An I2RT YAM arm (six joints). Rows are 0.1 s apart.
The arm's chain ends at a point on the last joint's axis. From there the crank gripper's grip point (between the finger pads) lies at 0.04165 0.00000 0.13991 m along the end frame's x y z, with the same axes.
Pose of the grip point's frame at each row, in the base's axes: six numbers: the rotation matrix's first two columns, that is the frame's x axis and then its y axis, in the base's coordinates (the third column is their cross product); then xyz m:
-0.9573 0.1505 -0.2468 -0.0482 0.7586 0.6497 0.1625 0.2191 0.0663
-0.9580 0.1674 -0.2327 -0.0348 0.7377 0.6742 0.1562 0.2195 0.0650
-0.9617 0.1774 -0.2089 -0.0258 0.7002 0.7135 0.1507 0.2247 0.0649
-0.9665 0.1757 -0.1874 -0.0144 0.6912 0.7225 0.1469 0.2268 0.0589
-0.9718 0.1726 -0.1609 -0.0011 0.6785 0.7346 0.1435 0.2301 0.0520
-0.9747 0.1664 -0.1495 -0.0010 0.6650 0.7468 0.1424 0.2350 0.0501
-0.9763 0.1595 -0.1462 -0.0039 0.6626 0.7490 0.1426 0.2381 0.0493
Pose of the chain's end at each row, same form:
-0.9573 0.1505 -0.2468 -0.0482 0.7586 0.6497 0.1625 0.1241 0.1772
-0.9580 0.1674 -0.2327 -0.0348 0.7377 0.6742 0.1563 0.1210 0.1728
-0.9617 0.1774 -0.2089 -0.0258 0.7002 0.7135 0.1526 0.1206 0.1672
-0.9665 0.1757 -0.1874 -0.0144 0.6912 0.7225 0.1513 0.1214 0.1598
-0.9718 0.1726 -0.1609 -0.0011 0.6785 0.7346 0.1510 0.1230 0.1509
-0.9747 0.1664 -0.1495 -0.0010 0.6650 0.7468 0.1517 0.1262 0.1470
-0.9763 0.1595 -0.1462 -0.0039 0.6626 0.7490 0.1530 0.1291 0.1458

